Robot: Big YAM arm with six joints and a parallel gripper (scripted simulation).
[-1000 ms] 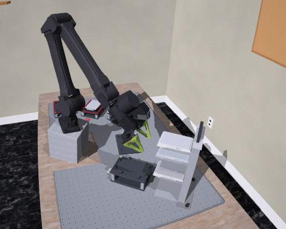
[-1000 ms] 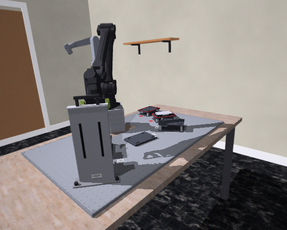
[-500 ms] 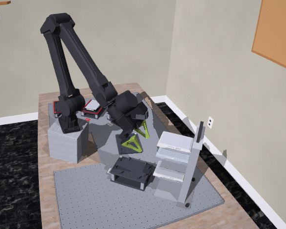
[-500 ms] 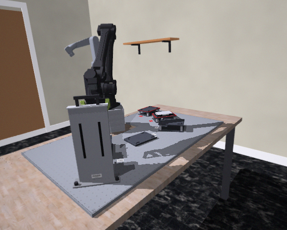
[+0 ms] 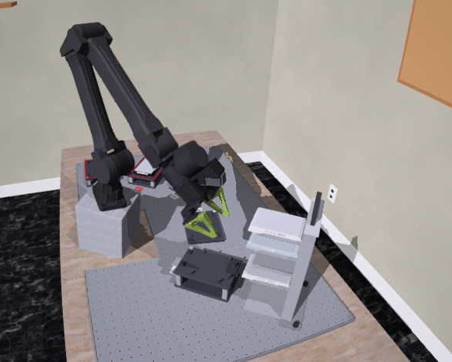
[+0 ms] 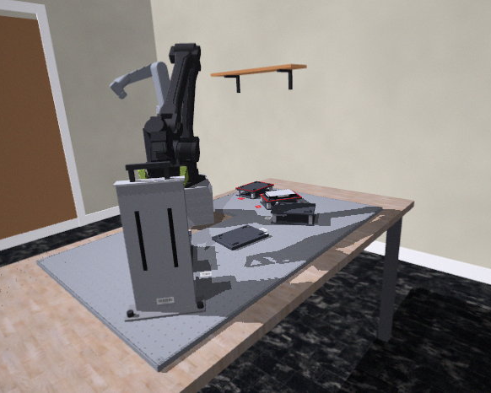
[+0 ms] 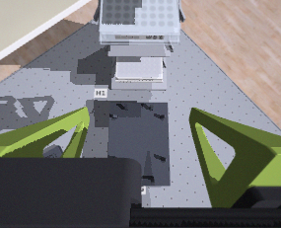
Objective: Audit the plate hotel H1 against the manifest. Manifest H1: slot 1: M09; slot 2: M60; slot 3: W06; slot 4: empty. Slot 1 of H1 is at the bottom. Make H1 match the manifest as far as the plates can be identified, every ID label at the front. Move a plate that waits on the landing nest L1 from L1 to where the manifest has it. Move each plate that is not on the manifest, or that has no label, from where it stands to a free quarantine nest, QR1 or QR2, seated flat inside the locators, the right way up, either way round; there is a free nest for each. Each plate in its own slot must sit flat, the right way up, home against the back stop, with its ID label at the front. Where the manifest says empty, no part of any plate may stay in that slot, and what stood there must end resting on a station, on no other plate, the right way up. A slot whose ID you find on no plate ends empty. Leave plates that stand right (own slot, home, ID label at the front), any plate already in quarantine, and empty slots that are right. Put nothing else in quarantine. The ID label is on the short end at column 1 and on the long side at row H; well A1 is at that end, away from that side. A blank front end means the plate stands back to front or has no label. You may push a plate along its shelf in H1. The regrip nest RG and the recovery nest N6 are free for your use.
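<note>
Now: the clear plate 10 cm ahead of my hand, 11 cm to the right of it and 1 cm below it. The rest, counted from my hand: hotel back panel (15 cm ahead, 17 cm to the right, 7 cm below); then h1 tag (14 cm ahead, 1 cm to the right, 22 cm below).
</note>
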